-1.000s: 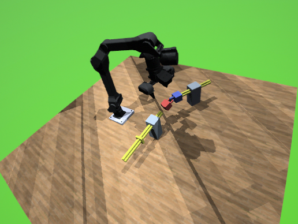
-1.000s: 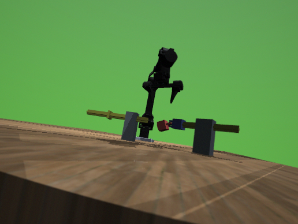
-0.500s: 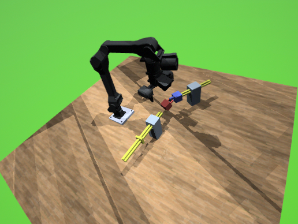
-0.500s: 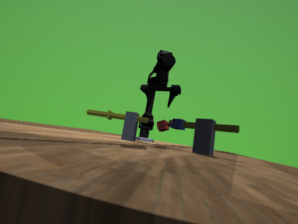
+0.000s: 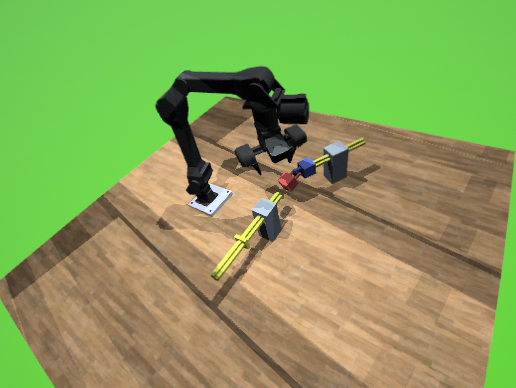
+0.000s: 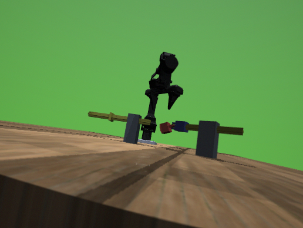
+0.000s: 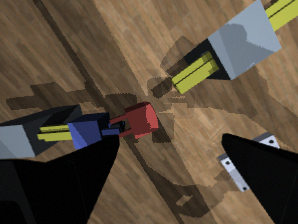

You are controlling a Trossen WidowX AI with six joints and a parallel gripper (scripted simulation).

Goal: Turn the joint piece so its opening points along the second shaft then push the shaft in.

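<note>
My gripper tip is now 2 cm short of the red joint piece, 4 cm to the right of it and 8 cm above it.
</note>
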